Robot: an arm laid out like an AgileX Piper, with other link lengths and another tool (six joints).
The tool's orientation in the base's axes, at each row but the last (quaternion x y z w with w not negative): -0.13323, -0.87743, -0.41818, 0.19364; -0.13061, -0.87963, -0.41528, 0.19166; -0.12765, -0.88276, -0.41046, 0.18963; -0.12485, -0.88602, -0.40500, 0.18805; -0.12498, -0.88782, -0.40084, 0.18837; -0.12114, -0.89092, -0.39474, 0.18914; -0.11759, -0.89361, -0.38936, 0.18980; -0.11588, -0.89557, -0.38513, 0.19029; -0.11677, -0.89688, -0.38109, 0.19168
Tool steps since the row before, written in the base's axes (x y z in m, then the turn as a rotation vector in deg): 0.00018, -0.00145, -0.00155, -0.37, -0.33, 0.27; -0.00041, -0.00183, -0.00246, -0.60, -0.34, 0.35; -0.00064, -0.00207, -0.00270, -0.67, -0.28, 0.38; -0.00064, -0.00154, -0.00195, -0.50, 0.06, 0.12; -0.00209, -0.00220, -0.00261, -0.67, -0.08, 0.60; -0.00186, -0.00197, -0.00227, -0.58, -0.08, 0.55; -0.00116, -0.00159, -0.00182, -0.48, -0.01, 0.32; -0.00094, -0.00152, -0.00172, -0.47, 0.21, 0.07; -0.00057, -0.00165, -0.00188, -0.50, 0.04, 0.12
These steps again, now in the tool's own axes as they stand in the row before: -0.00096, -0.00188, -0.00029, 0.43, -0.17, -0.33; -0.00086, -0.00297, 0.00010, 0.67, -0.21, -0.33; -0.00076, -0.00337, 0.00014, 0.75, -0.17, -0.29; -0.00038, -0.00253, 0.00014, 0.51, -0.07, 0.09; 0.00059, -0.00394, 0.00041, 0.86, 0.10, -0.27; 0.00056, -0.00347, 0.00037, 0.75, 0.10, -0.26; 0.00016, -0.00266, 0.00025, 0.57, 0.03, -0.09; 0.00001, -0.00247, 0.00021, 0.47, 0.02, 0.23; -0.00041, -0.00253, 0.00014, 0.50, -0.07, 0.08
